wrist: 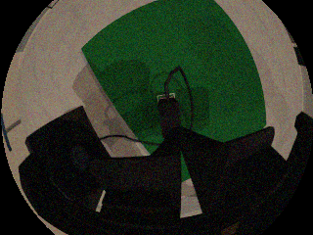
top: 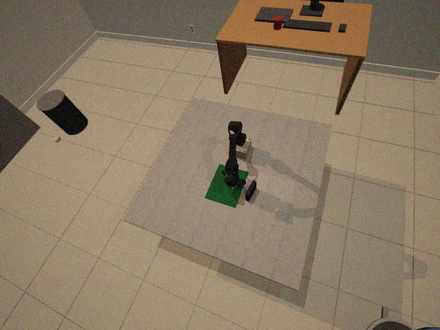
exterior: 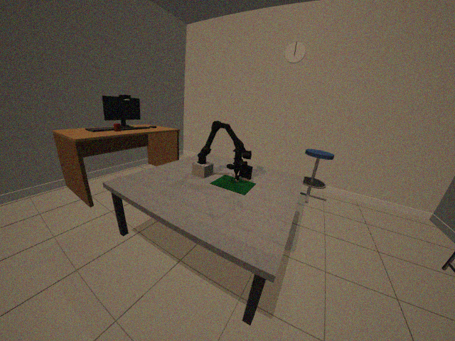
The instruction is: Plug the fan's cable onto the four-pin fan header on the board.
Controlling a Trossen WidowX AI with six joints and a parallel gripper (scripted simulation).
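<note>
Right now my gripper tip is 10 mm short of the dark fan plug and 20 mm above it. Also, from my gripper tip: green board 30 mm ahead, 60 mm to the right, 70 mm below; black fan 130 mm to the left; pale four-pin header 10 mm ahead, 60 mm below.
</note>
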